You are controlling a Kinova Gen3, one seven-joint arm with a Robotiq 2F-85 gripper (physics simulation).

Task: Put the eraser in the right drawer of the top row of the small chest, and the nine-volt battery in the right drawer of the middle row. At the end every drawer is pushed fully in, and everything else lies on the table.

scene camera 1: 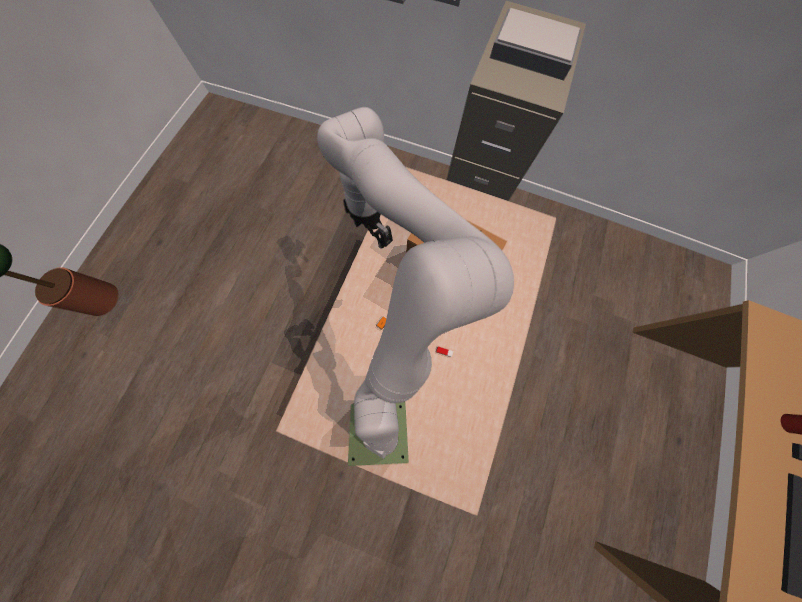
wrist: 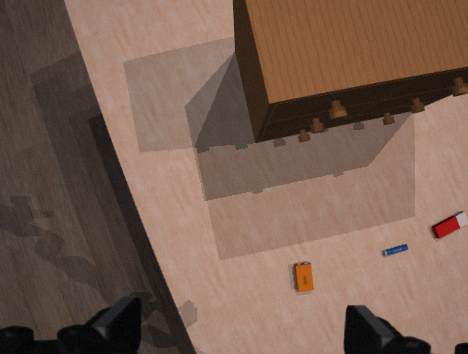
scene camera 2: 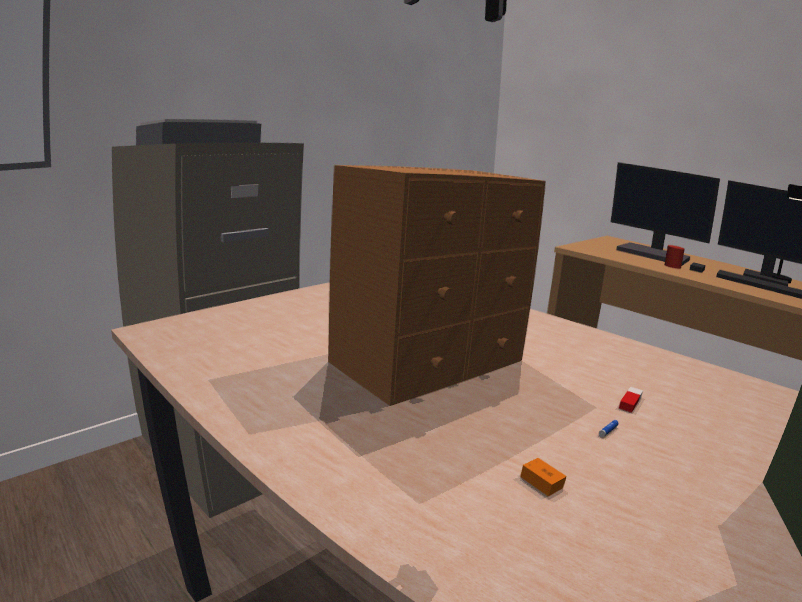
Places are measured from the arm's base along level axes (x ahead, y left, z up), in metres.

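Pixels of known places: gripper, between the fingertips: [scene camera 1: 370,235] [wrist: 242,325] [scene camera 2: 454,11].
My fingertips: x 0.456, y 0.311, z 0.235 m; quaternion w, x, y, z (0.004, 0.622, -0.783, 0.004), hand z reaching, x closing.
Ahead of a thing's pixels: the offset from my fingertips to its top centre. Level surfaces: height alone.
The small brown chest @(dx +0.209, dy -0.196, dz -0.173 m) [scene camera 1: 492,237] [scene camera 2: 362,272] [wrist: 345,45] stands on the table. All its drawers look flush, including the top right drawer @(dx +0.199, dy -0.269, dz -0.182 m) [scene camera 2: 502,231] and the middle right drawer @(dx +0.199, dy -0.269, dz -0.286 m) [scene camera 2: 494,299]. The red and white eraser @(dx -0.090, dy -0.370, dz -0.479 m) [scene camera 1: 443,351] [scene camera 2: 630,399] [wrist: 448,226] lies flat on the table, in front of the chest and to its right. The orange nine-volt battery @(dx -0.120, dy -0.087, dz -0.474 m) [scene camera 1: 382,322] [scene camera 2: 542,476] [wrist: 304,277] lies on the table before the chest. My gripper [scene camera 1: 383,237] [wrist: 242,325] is open and empty, high above the table by its left edge in scene camera 1; its fingertips show at the top of scene camera 2.
A small blue cylinder @(dx -0.112, dy -0.258, dz -0.481 m) [scene camera 2: 608,428] [wrist: 395,250] lies between the orange battery and the eraser. The arm hides it and most of the chest in scene camera 1. A tall filing cabinet [scene camera 1: 511,103] [scene camera 2: 239,259] stands behind the table @(dz -0.491 m) [scene camera 1: 466,440]. A desk [scene camera 2: 647,268] stands farther away.
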